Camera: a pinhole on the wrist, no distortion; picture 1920 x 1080 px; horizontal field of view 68.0 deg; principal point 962.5 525.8 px. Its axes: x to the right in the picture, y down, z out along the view. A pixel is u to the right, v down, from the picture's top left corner.
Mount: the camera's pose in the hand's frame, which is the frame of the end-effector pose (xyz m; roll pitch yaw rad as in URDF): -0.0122 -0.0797 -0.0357 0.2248 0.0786 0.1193
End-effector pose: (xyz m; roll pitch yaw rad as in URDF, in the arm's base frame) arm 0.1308 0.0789 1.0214 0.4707 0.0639 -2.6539
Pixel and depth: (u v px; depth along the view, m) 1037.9 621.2 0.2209
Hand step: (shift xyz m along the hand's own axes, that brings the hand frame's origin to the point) 0.0206 -0.1108 0.1813
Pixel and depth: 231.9 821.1 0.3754
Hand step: -0.1721 -0.1067 0.3616
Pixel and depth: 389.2 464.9 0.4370
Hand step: -0.1398 -0.2115 0.3987
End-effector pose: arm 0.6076 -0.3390 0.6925 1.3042 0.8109 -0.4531
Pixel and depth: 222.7 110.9 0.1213
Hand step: -0.0587 -0.1472 0.0793
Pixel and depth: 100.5 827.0 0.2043
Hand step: -0.1180 -0.0958 0.1822
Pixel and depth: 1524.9 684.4 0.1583
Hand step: 0.0642 -0.0888 0.1171
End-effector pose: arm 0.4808 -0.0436 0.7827 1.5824 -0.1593 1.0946
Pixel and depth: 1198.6 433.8 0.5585
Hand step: 0.1403 -0.2222 0.4918
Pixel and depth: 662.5 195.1 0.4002
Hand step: -0.0455 -0.2648 0.3392
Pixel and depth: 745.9 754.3 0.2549
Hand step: -0.0285 -0.0987 0.2242
